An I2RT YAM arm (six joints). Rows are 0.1 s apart.
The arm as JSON. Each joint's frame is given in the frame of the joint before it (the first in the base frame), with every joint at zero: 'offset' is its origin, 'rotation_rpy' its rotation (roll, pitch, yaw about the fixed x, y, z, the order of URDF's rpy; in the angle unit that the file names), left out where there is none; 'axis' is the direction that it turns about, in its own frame. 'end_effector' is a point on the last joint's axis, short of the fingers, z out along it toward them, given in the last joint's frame.
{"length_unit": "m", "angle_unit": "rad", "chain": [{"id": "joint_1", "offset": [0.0, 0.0, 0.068], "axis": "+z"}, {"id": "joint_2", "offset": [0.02, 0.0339, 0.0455], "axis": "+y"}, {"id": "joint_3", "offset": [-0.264, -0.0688, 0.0], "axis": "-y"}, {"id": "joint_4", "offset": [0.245, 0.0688, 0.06], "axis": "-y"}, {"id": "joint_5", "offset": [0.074, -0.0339, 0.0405], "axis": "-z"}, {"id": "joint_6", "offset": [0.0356, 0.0, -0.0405], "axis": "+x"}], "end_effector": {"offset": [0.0, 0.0, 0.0], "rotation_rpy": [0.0, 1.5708, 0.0]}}
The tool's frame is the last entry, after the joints.
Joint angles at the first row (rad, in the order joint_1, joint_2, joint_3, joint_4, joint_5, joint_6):
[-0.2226, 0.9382, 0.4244, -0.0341, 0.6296, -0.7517]
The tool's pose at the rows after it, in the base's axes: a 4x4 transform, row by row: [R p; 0 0 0 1], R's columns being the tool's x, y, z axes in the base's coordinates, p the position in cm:
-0.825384, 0.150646, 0.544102, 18.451; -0.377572, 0.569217, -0.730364, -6.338; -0.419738, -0.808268, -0.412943, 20.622; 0, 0, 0, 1
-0.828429, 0.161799, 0.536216, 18.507; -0.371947, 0.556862, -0.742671, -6.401; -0.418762, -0.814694, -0.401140, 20.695; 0, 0, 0, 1
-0.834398, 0.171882, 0.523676, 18.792; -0.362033, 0.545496, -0.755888, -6.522; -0.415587, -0.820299, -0.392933, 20.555; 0, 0, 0, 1
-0.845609, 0.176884, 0.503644, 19.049; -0.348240, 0.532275, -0.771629, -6.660; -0.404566, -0.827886, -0.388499, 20.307; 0, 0, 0, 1
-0.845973, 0.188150, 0.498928, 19.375; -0.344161, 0.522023, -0.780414, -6.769; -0.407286, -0.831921, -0.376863, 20.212; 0, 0, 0, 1
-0.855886, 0.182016, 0.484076, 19.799; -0.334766, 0.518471, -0.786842, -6.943; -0.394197, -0.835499, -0.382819, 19.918; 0, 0, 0, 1
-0.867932, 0.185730, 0.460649, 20.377; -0.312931, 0.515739, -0.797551, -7.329; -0.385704, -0.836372, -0.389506, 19.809; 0, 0, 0, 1
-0.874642, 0.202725, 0.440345, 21.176; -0.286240, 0.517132, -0.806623, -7.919; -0.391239, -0.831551, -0.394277, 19.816; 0, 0, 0, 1
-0.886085, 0.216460, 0.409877, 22.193; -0.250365, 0.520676, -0.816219, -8.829; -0.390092, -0.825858, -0.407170, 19.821; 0, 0, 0, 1
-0.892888, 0.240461, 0.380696, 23.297; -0.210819, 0.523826, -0.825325, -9.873; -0.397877, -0.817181, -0.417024, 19.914; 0, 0, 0, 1
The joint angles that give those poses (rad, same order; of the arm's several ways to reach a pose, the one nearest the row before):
[-0.2226, 0.9313, 0.4244, -0.0311, 0.6338, -0.7521]
[-0.2226, 0.9348, 0.4244, -0.0181, 0.6510, -0.7559]
[-0.2226, 0.9573, 0.4248, 0.0070, 0.6708, -0.7559]
[-0.2230, 0.9825, 0.4248, 0.0269, 0.6960, -0.7563]
[-0.2230, 1.0046, 0.4248, 0.0605, 0.7086, -0.7593]
[-0.2253, 1.0401, 0.4320, 0.0742, 0.7193, -0.7586]
[-0.2352, 1.0836, 0.4526, 0.0799, 0.7319, -0.7490]
[-0.2519, 1.1362, 0.4824, 0.0929, 0.7361, -0.7318]
[-0.2783, 1.2034, 0.5274, 0.0936, 0.7372, -0.7128]
[-0.3061, 1.2709, 0.5792, 0.0933, 0.7372, -0.6880]

